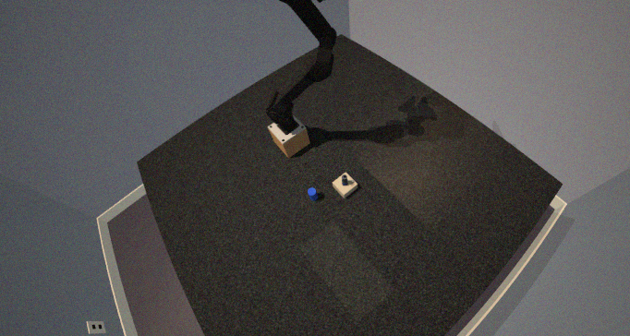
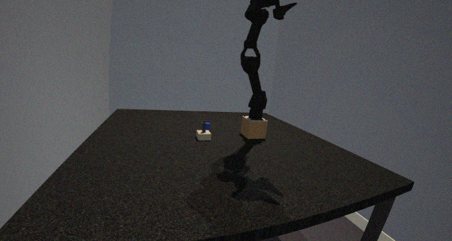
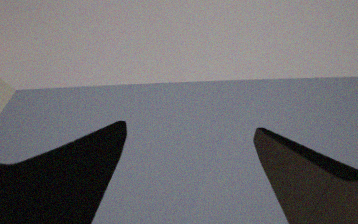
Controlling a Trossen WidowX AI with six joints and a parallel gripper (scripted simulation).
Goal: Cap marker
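Right now the blue cap is 230 mm ahead of my gripper tip, 350 mm to the right of it and 680 mm below it. Round my gripper tip: holder block 270 mm ahead, 240 mm to the right, 680 mm below.
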